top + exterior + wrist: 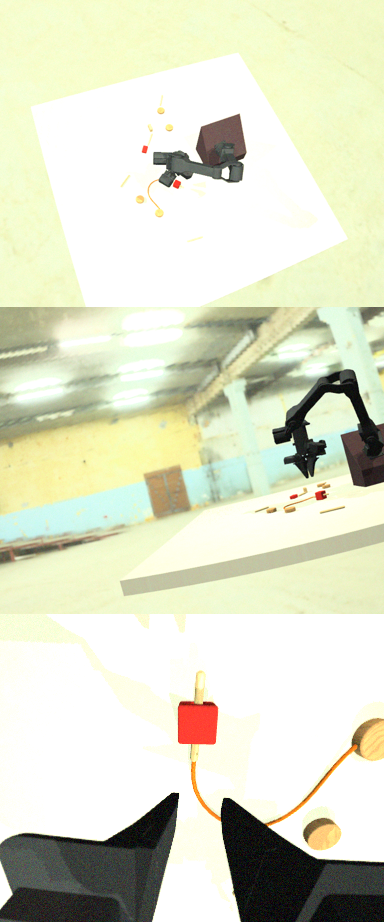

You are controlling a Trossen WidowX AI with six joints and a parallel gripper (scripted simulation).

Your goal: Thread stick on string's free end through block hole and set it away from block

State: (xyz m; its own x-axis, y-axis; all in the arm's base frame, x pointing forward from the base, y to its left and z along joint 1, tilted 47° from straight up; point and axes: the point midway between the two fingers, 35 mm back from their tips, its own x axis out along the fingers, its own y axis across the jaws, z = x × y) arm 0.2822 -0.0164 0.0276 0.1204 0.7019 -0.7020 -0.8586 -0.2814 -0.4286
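Right now the red block is 80 mm below my gripper tip, 20 mm to the left of it and 20 mm behind it. Also, from my gripper tip: thin wooden stick: 80 mm below, 10 mm to the left, 10 mm behind; then small pale block: 330 mm to the right, 80 mm below, 50 mm behind; then round wooden button: 130 mm ahead, 110 mm to the left, 80 mm below.
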